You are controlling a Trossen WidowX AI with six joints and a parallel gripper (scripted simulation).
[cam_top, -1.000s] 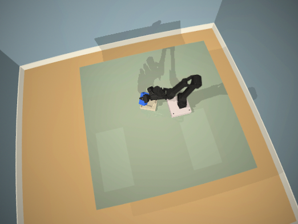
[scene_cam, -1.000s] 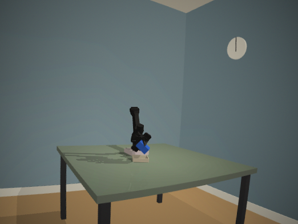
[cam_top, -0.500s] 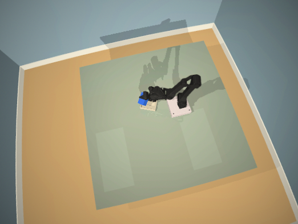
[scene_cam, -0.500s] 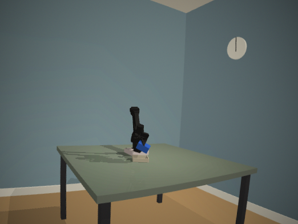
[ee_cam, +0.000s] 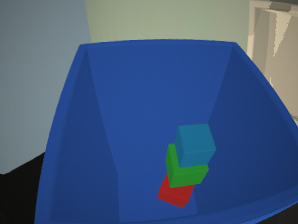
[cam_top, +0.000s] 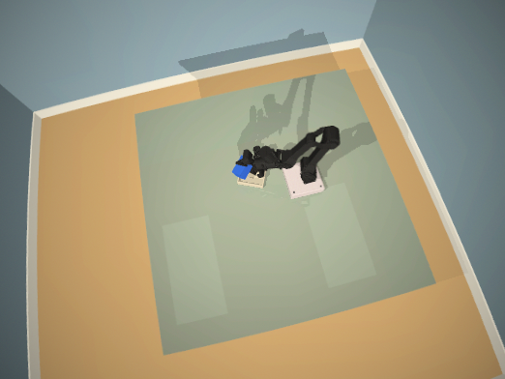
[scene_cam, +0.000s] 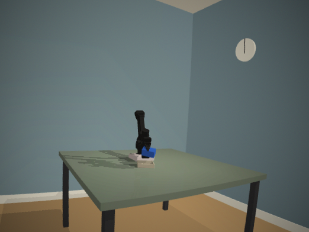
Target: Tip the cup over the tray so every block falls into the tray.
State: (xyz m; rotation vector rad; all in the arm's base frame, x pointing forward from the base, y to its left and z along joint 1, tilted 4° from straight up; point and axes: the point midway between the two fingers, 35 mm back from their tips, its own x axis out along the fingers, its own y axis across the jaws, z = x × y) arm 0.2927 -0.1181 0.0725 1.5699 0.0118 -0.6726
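Right now my gripper tip is 20 mm to the right of the green block and 10 mm above it. The rest, counted from my gripper tip: blue square cup: 40 mm to the left, 10 mm above; teal block: 10 mm behind, 10 mm to the left, 10 mm below; red block: 10 mm ahead, 40 mm to the left, 10 mm below.
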